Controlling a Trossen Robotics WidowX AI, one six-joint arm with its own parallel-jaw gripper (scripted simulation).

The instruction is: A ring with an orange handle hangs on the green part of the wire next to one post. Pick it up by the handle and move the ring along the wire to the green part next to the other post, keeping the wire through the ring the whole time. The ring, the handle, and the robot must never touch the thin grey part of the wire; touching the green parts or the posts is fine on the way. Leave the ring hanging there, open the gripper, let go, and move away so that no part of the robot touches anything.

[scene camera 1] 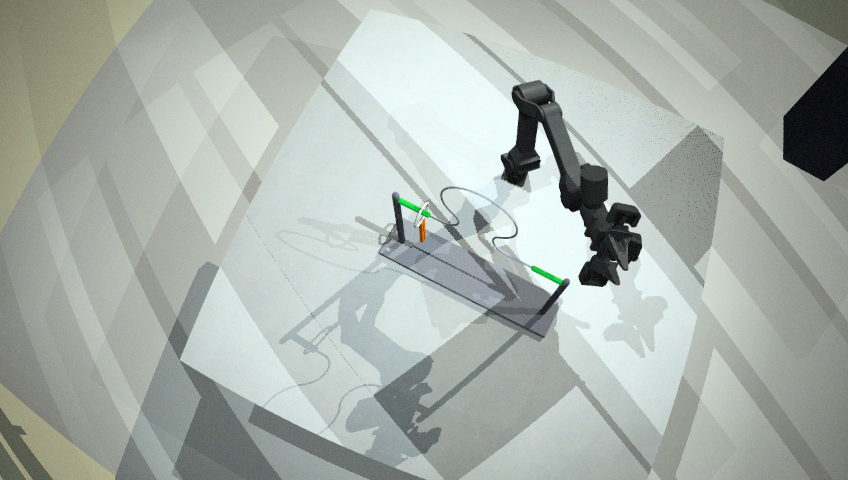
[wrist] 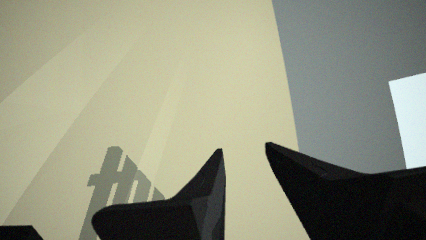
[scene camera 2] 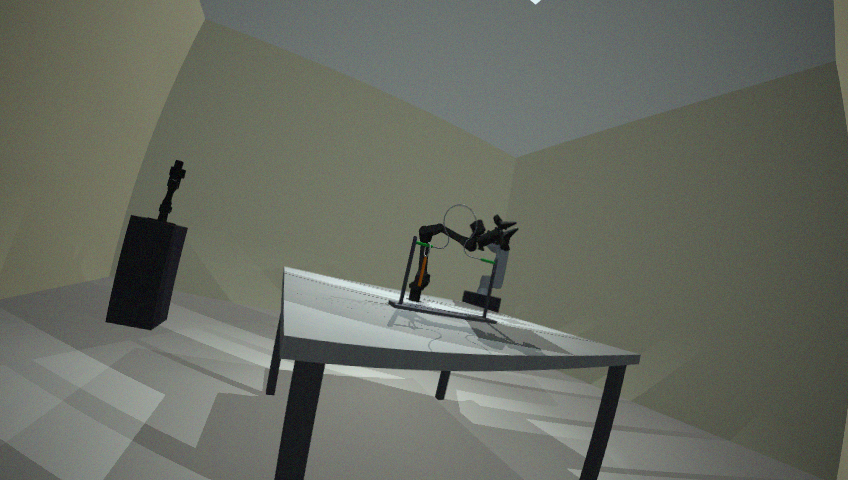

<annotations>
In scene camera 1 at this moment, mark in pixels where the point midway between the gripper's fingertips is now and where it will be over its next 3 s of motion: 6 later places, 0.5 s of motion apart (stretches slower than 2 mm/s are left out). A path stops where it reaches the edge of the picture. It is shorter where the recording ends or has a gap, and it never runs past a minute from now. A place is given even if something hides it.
My gripper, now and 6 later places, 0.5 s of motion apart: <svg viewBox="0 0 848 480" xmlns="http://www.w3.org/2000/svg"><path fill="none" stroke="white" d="M621 277L569 250L517 203L448 172L397 161L374 177L401 198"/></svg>
</annotations>
